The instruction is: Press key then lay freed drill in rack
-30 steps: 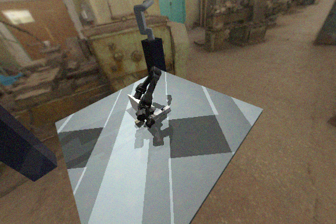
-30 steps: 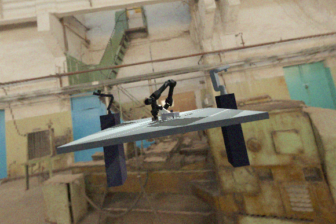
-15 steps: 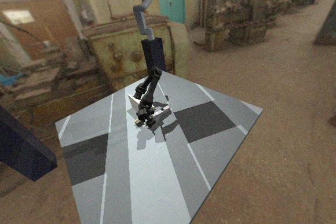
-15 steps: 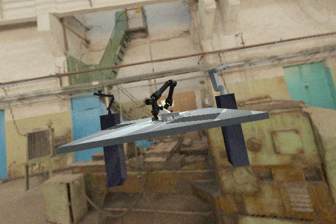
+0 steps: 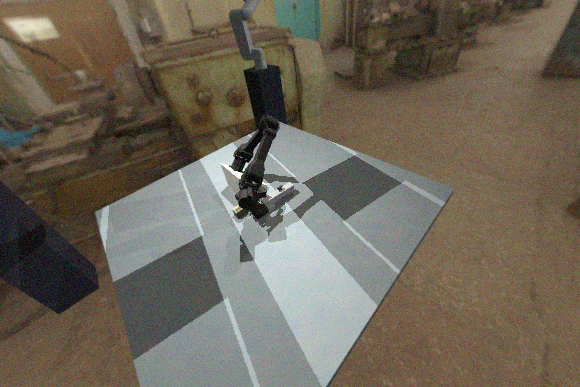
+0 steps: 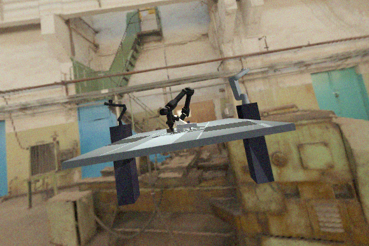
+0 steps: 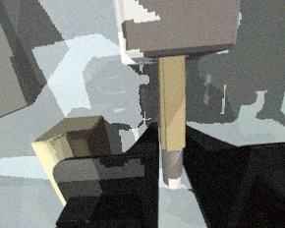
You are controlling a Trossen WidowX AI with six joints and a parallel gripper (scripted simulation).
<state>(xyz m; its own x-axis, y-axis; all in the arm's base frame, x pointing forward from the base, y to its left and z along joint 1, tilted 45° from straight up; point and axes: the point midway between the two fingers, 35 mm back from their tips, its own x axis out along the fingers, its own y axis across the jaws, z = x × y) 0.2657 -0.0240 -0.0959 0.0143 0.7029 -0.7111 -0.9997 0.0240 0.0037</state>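
My gripper tip is now 40 mm to the right of the drill and 30 mm below it. Round my gripper tip: dark key: 160 mm to the left, 40 mm above; then grey block: 140 mm to the left, 20 mm above.
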